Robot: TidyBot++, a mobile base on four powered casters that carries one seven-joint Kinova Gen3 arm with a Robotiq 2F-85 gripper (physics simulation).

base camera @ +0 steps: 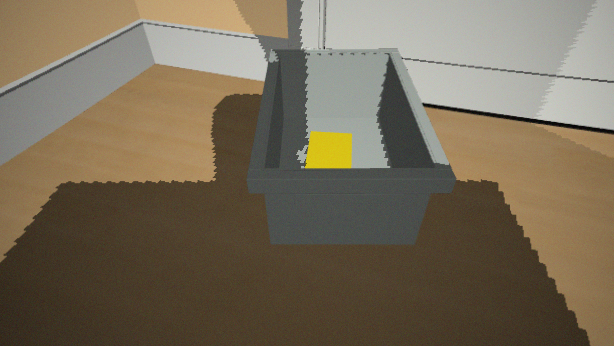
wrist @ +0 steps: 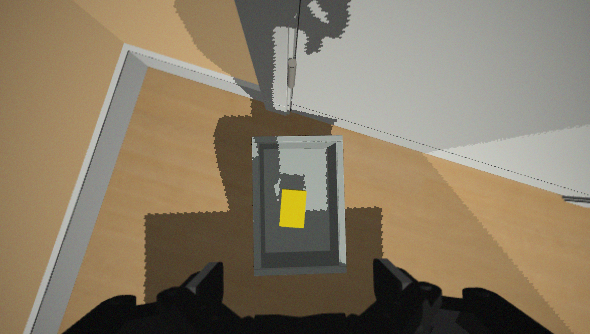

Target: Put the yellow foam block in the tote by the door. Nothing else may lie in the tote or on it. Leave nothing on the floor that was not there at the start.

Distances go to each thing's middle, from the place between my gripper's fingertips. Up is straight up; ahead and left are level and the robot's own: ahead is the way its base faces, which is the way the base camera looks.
Now: hand 2 cm to the left of the grey tote point(base camera: 397, 161) and 48 cm above it. Also, from my hand: yellow foam block point(base camera: 326, 149): 2 cm behind, 1 cm to the right, 52 cm below.
